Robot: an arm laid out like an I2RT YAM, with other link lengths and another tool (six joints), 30 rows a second.
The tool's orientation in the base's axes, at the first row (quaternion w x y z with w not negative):
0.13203, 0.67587, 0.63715, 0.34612
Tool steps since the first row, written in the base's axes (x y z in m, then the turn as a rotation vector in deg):
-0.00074, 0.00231, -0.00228, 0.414, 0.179, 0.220
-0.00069, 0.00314, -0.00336, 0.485, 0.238, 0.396
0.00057, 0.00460, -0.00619, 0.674, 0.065, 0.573
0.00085, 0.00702, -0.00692, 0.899, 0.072, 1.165
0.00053, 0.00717, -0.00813, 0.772, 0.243, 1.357
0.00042, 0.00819, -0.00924, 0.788, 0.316, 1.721
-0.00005, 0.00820, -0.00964, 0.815, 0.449, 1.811
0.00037, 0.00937, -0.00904, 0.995, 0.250, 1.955
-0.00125, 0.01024, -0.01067, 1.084, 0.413, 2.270
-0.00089, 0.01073, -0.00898, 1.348, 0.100, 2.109
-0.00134, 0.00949, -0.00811, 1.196, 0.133, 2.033
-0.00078, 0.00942, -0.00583, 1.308, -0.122, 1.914
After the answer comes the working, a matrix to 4 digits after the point.
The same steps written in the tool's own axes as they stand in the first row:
0.00156, -0.00234, 0.00179, 0.215, 0.428, 0.151
0.00202, -0.00309, 0.00282, 0.320, 0.582, 0.084
0.00250, -0.00410, 0.00606, 0.199, 0.864, 0.030
0.00457, -0.00471, 0.00740, 0.371, 1.403, -0.254
0.00437, -0.00573, 0.00812, 0.598, 1.398, -0.430
0.00501, -0.00666, 0.00912, 0.776, 1.624, -0.664
0.00493, -0.00727, 0.00912, 0.928, 1.681, -0.678
0.00620, -0.00675, 0.00925, 0.773, 1.939, -0.720
0.00662, -0.00914, 0.00964, 1.018, 2.178, -0.849
0.00758, -0.00789, 0.00877, 0.658, 2.329, -0.646
0.00668, -0.00751, 0.00752, 0.674, 2.160, -0.679
0.00727, -0.00566, 0.00621, 0.390, 2.211, -0.589

The tool's axes in the first row as the columns of a matrix, in the base's axes (rounded; the answer above uses it unrounded):
-0.0515, 0.7699, 0.6361
0.9527, -0.1532, 0.2626
0.2996, 0.6195, -0.7255

